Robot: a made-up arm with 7 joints. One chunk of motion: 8 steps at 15 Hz.
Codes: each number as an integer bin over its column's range. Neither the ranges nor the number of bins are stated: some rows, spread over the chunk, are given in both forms.
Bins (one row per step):
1: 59 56 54 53 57 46 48
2: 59 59 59 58 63 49 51
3: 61 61 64 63 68 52 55
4: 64 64 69 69 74 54 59
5: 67 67 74 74 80 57 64
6: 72 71 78 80 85 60 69
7: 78 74 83 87 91 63 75
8: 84 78 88 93 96 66 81
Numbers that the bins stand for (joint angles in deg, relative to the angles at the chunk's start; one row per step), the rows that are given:
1: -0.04 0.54 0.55 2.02 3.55 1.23 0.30
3: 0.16 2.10 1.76 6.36 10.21 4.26 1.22
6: 1.27 5.23 3.45 13.75 20.52 8.30 3.06
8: 2.48 7.42 4.67 19.39 27.18 11.33 4.64
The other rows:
2: -0.04 1.47 1.15 4.19 7.18 2.75 0.70
4: 0.46 3.04 2.36 8.97 13.85 5.27 1.75
5: 0.77 3.98 2.97 11.14 17.48 6.79 2.40
7: 1.88 6.17 4.06 16.79 24.15 9.82 3.85

